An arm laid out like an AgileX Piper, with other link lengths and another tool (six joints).
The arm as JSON. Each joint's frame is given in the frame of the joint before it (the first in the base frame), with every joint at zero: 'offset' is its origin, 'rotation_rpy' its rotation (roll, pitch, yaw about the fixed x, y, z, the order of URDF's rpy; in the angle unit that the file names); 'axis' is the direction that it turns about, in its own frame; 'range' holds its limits. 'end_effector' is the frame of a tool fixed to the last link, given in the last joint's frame.
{
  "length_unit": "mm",
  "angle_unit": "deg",
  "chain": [
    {
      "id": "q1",
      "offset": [
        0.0,
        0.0,
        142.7
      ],
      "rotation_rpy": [
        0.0,
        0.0,
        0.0
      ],
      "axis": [
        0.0,
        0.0,
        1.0
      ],
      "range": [
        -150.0,
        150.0
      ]
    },
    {
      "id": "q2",
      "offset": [
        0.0,
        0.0,
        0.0
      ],
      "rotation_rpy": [
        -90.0,
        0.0,
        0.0
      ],
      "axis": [
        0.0,
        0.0,
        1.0
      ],
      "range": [
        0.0,
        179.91
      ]
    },
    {
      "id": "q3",
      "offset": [
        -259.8,
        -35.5,
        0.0
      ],
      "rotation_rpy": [
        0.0,
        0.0,
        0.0
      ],
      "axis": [
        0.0,
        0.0,
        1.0
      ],
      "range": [
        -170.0,
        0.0
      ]
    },
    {
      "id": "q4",
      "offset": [
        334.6,
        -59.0,
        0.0
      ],
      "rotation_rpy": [
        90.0,
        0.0,
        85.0
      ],
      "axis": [
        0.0,
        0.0,
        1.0
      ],
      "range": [
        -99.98,
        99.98
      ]
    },
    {
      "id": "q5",
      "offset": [
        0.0,
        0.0,
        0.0
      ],
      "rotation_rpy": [
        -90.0,
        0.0,
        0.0
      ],
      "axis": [
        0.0,
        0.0,
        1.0
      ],
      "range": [
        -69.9,
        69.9
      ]
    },
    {
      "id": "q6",
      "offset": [
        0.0,
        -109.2,
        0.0
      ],
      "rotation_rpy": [
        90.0,
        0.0,
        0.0
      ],
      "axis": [
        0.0,
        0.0,
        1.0
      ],
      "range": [
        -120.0,
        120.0
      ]
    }
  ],
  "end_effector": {
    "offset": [
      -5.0,
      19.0,
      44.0
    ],
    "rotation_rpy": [
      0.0,
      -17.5,
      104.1
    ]
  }
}
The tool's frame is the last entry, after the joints.
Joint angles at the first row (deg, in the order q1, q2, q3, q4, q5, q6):
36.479 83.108 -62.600 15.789 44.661 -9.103
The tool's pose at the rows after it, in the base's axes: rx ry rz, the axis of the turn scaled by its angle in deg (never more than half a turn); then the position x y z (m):
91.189 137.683 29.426 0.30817 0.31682 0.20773
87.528 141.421 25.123 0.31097 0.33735 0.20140
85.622 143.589 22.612 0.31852 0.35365 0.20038
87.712 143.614 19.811 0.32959 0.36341 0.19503
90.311 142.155 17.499 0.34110 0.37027 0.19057
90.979 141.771 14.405 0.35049 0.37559 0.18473
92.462 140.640 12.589 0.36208 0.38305 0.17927
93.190 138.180 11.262 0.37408 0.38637 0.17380
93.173 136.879 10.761 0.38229 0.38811 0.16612
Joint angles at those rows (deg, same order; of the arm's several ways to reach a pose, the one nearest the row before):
39.558 89.569 -68.098 15.273 46.961 -9.016
41.422 95.071 -74.076 13.925 50.754 -9.016
42.271 99.858 -80.079 13.384 53.996 -9.016
42.304 104.041 -84.751 12.843 56.180 -6.917
42.303 107.410 -88.664 11.486 57.577 -3.944
42.303 110.856 -92.716 10.157 59.876 -2.384
42.303 114.532 -97.117 9.061 61.342 -0.412
42.304 117.266 -100.328 6.623 61.816 1.807
42.190 119.179 -101.912 5.287 61.388 2.557

